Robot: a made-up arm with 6 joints. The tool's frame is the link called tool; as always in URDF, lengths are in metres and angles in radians.
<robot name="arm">
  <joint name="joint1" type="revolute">
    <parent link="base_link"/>
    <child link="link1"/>
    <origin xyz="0 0 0.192" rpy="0 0 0"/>
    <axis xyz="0 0 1"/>
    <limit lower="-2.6" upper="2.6"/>
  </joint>
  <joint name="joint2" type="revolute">
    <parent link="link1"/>
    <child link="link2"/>
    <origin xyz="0.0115 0.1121 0.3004" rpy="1.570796 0 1.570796"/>
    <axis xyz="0 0 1"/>
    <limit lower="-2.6" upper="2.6"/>
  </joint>
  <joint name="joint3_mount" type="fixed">
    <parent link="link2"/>
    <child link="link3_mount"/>
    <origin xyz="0.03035 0.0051 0.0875" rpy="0 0 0"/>
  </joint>
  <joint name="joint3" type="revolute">
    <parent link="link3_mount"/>
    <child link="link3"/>
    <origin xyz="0.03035 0.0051 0.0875" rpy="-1.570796 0 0"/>
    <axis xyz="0 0 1"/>
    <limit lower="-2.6" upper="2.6"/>
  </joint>
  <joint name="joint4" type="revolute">
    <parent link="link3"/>
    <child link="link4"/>
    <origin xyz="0.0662 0.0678 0.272" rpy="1.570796 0 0"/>
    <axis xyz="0 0 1"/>
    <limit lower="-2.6" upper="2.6"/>
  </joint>
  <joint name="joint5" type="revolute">
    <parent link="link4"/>
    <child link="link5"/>
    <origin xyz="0.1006 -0.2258 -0.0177" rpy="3.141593 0 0"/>
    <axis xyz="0 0 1"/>
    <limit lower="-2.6" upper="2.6"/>
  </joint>
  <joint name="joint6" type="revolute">
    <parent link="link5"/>
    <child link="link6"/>
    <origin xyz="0.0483 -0.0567 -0.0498" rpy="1.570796 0 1.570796"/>
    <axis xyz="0 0 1"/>
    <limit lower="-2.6" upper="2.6"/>
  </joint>
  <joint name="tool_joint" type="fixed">
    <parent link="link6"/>
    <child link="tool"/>
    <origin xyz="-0.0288 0.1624 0.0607" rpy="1.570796 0 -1.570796"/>
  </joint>
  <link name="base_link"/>
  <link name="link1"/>
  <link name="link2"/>
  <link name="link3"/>
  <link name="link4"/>
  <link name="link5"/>
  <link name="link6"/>
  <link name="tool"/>
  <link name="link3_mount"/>
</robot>
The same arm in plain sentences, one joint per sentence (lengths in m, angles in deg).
The arm has six revolute joints in a row. What follows holds with every joint at zero, and every direction is one of the base frame's.
The first joint is mounted 0.192 m along +z from the base frame's origin and turns about +z, from -148.97 to 148.97 deg.
The second joint is mounted 0.0115 m along +x and 0.1121 m along +y and 0.3004 m along +z from the first joint and turns about +x, from -148.97 to 148.97 deg.
The third joint is mounted 0.175 m along +x and 0.0607 m along +y and 0.0102 m along +z from the second joint and turns about +z, from -148.97 to 148.97 deg.
The fourth joint is mounted 0.0678 m along -x and 0.0662 m along +y and 0.272 m along +z from the third joint and turns about +x, from -148.97 to 148.97 deg.
The fifth joint is mounted 0.0177 m along -x and 0.1006 m along +y and 0.2258 m along -z from the fourth joint and turns about -x, from -148.97 to 148.97 deg.
The sixth joint is mounted 0.0498 m along +x and 0.0483 m along +y and 0.0567 m along +z from the fifth joint and turns about +y, from -148.97 to 148.97 deg.
The tool frame, which is the frame that the pose is given for, is mounted 0.1624 m along -x and 0.0607 m along +y and 0.0288 m along +z from the sixth joint; its axes are the base frame's turned by roll 0, pitch 0 and yaw 0 deg (as in URDF: about the fixed x, then y, then z).

